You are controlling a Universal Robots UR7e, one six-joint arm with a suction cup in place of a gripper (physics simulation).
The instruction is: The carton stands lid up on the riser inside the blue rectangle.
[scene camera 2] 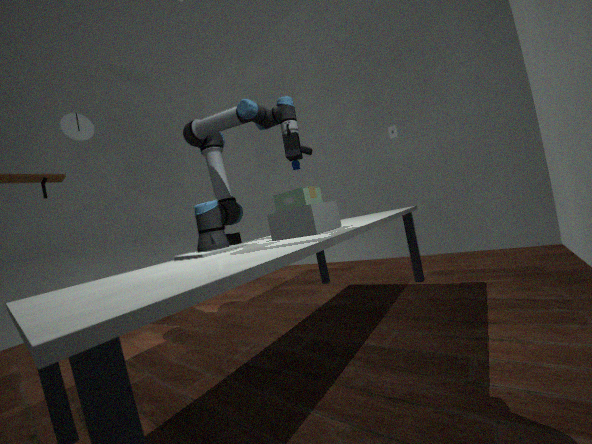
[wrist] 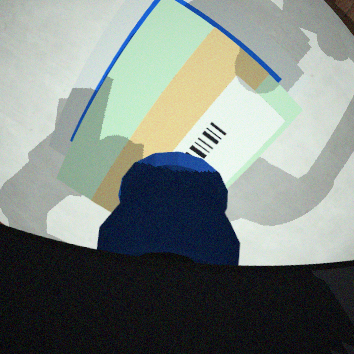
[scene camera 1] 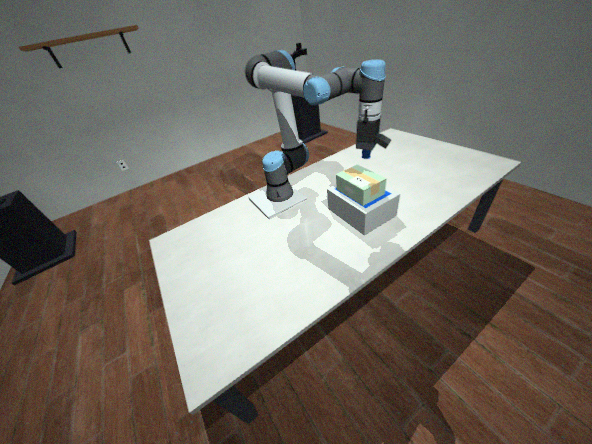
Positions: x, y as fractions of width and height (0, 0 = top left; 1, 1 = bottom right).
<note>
My suction cup (wrist: 0.49, 0.57) holds nothing. The cup is 14 cm from the middle of a carton (scene camera 1: 0.61, 0.42), above it. Further things: a riser (scene camera 2: 0.53, 0.49).
The carton shows as well in the wrist view (wrist: 0.51, 0.24). The riser shows as well in the wrist view (wrist: 0.34, 0.08) and in scene camera 1 (scene camera 1: 0.62, 0.49).
</note>
